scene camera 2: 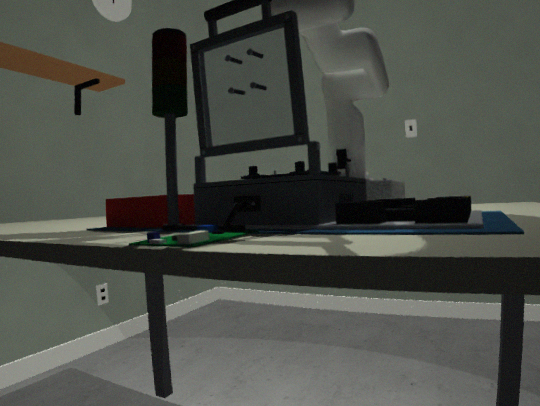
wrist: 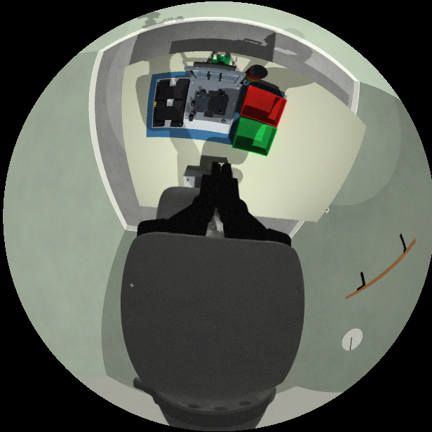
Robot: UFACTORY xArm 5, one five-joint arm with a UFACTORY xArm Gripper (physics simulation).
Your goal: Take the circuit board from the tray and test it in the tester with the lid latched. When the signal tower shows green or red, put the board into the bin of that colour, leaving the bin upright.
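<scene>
A green circuit board [scene camera 2: 220,237] [wrist: 220,59] lies on the table near its edge, beyond the tester [scene camera 2: 272,205] [wrist: 199,121] in the wrist view and partly hidden there by the lid. The tester's lid [scene camera 2: 299,85] [wrist: 192,71] stands open, nearly upright. No board shows in the tester's dark nest. The black tray [scene camera 2: 442,210] [wrist: 172,90] shows no green board. The signal tower [scene camera 2: 169,72] [wrist: 257,73] shows dark, unlit-looking lamps. The red bin [scene camera 2: 147,212] [wrist: 256,93] and green bin [wrist: 272,136] stand upright. My gripper [wrist: 218,174] is shut and empty, high above the table, with the bins and tester ahead.
A blue mat [scene camera 2: 501,223] [wrist: 150,117] lies under the tray and tester. The raised lid and the tower stand tall between the board and the arm. The red bin stands beside the tester, near the tower; the green bin adjoins it. A wall shelf [scene camera 2: 55,65] [wrist: 387,274] also shows.
</scene>
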